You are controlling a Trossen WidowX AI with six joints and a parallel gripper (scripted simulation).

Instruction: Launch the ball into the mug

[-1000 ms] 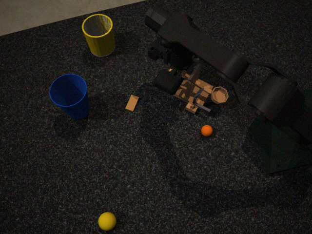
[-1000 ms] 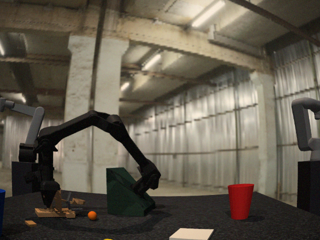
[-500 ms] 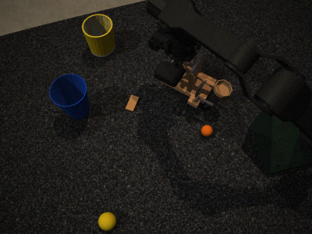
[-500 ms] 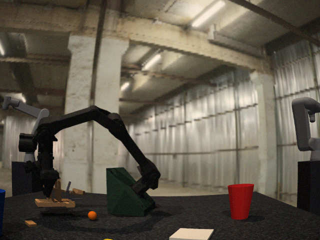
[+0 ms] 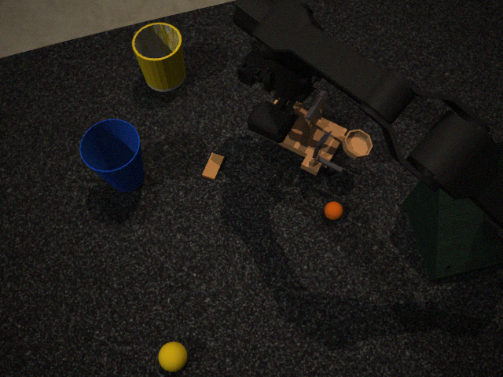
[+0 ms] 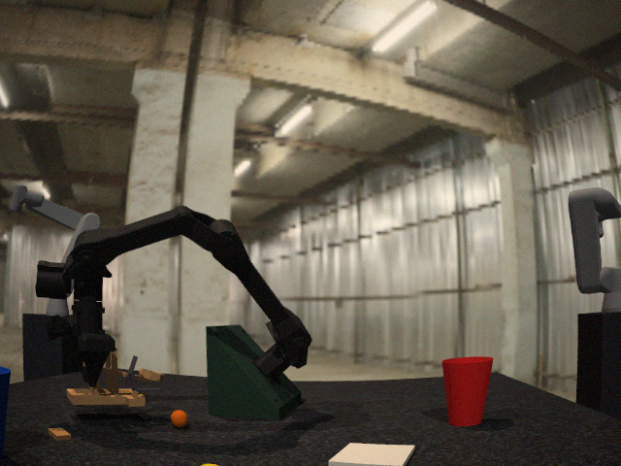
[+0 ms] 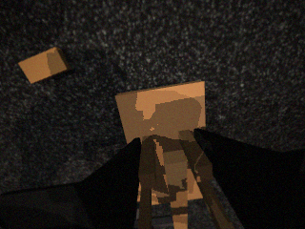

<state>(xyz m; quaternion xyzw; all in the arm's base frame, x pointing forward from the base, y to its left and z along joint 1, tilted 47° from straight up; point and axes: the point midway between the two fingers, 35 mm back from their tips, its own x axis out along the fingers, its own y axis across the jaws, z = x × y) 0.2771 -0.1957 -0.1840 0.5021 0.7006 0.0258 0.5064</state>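
The orange ball is 170 mm to the left of my gripper tip, 50 mm below it and 40 mm behind it. Round my gripper tip: small wooden block: 140 mm ahead, 60 mm below, 30 mm to the left; then yellow mug: 200 mm ahead, 190 mm to the right, 40 mm below; then catapult: 60 mm to the left, 40 mm behind, 20 mm above.
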